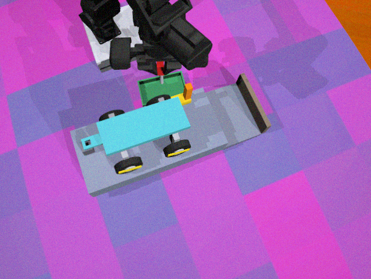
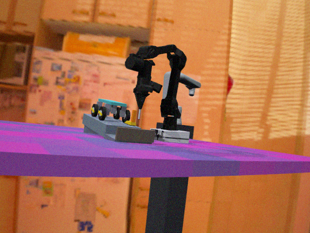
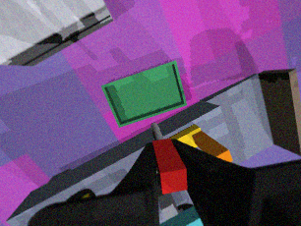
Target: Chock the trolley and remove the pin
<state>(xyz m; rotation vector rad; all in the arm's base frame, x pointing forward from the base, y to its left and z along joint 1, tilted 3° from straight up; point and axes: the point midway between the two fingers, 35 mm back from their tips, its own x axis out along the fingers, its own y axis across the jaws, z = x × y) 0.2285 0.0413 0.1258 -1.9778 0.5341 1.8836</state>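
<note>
My gripper tip is right at the red-headed stop pin. From my gripper tip the other things lie so: yellow chock: 5 cm below, 5 cm ahead, 1 cm to the left; then trolley: 10 cm to the right, 9 cm ahead, 2 cm below; then grey ramp: 9 cm to the right, 9 cm below, 9 cm ahead.
</note>
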